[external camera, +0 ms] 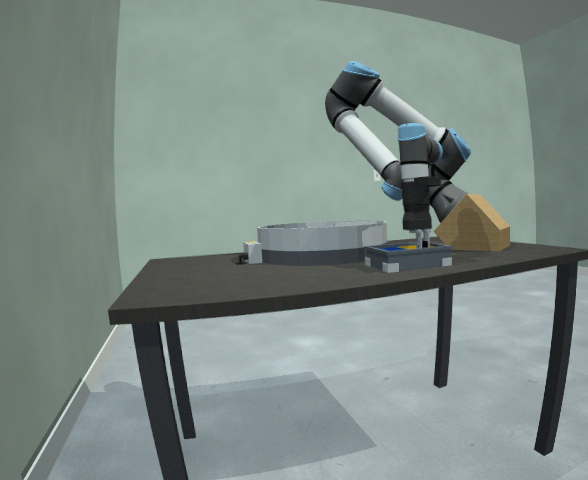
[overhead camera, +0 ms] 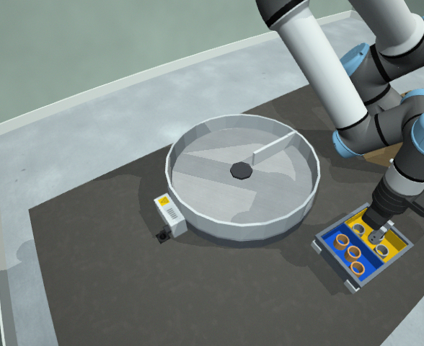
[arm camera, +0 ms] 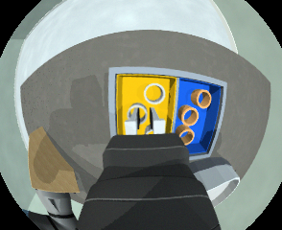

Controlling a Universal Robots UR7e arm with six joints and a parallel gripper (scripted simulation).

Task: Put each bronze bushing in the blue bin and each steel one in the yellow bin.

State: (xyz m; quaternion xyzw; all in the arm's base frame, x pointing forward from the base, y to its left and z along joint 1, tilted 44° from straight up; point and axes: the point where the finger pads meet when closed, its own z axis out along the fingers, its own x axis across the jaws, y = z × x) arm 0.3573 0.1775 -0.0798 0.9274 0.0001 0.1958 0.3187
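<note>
My hand is 40 mm short of the bin, 10 mm to the left of it and 20 mm above it. Also, from my hand: turntable 100 mm ahead, 370 mm to the right, 10 mm above.
</note>
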